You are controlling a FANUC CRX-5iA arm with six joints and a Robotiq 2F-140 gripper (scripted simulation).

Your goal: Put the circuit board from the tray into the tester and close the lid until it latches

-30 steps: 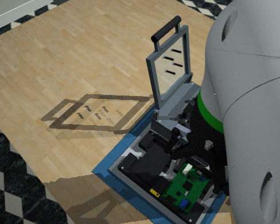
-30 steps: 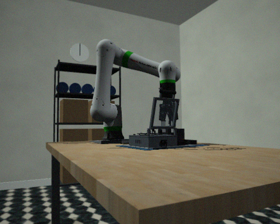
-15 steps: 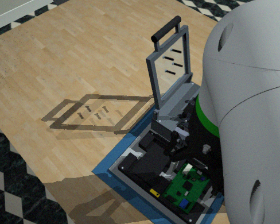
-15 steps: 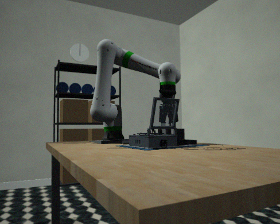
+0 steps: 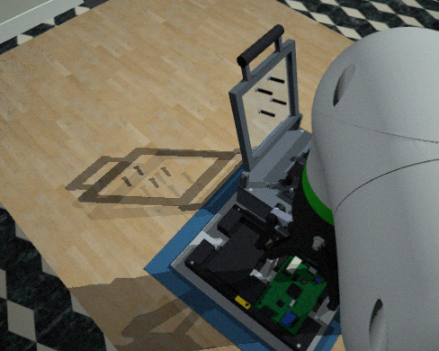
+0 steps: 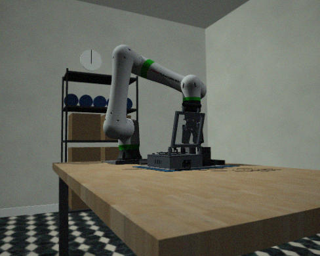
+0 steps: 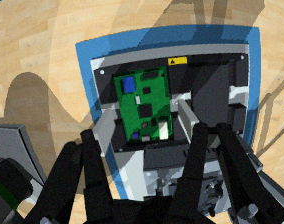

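My gripper is now 40 mm above the green circuit board. Also, from my hand: tester lid (210 mm ahead, 140 mm to the right, 120 mm above); tester (110 mm ahead, 110 mm to the right, 50 mm above).
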